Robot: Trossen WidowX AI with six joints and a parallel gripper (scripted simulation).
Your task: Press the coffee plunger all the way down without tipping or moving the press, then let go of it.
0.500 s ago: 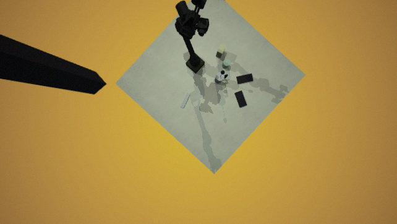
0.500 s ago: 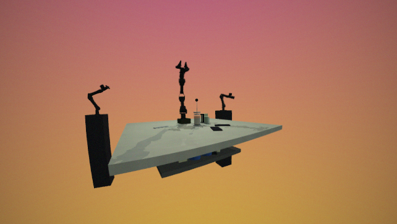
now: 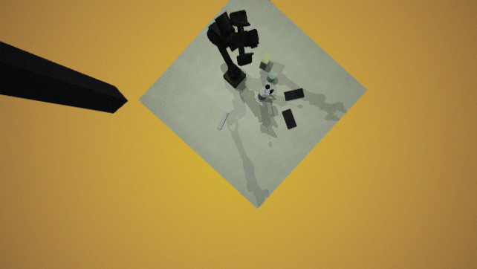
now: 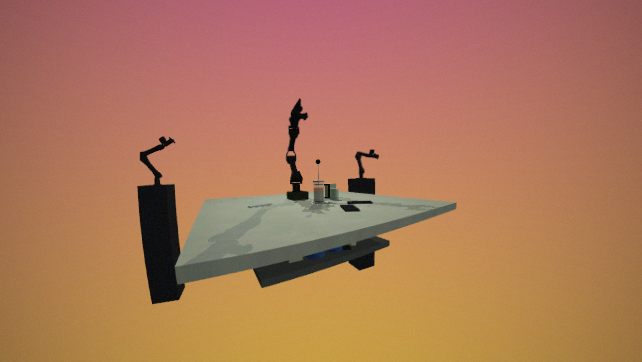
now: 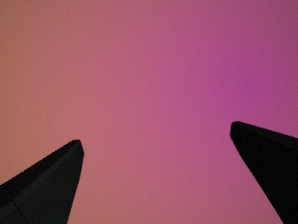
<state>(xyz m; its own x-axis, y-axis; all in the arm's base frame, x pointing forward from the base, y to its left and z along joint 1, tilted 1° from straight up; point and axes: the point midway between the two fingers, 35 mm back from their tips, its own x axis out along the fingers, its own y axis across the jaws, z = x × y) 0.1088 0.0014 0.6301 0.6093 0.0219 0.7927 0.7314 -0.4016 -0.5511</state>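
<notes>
Right now my gripper tip is 13 cm short of the coffee press, 10 cm to the right of it and 58 cm above it. From my gripper tip the other things lie so: thin light strip (6 cm ahead, 28 cm to the right, 71 cm below).
</notes>
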